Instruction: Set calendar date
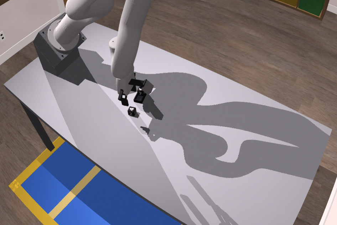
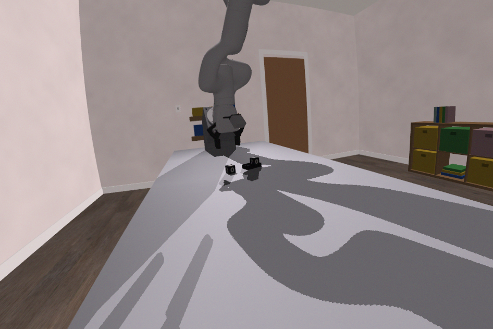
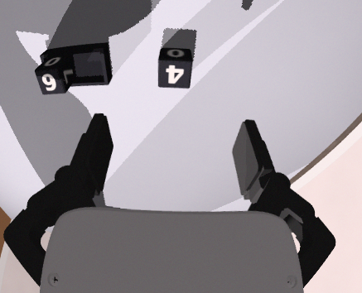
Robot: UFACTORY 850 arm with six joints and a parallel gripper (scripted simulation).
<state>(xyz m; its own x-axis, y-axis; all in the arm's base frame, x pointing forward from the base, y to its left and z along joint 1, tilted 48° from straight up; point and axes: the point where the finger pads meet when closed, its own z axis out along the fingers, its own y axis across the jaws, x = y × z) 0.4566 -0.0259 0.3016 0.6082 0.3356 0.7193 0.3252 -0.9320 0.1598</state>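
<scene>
The black number cube lies 10 cm below my hand. Also, from my hand: black tray 5 cm behind, 10 cm to the left, 11 cm below.
</scene>
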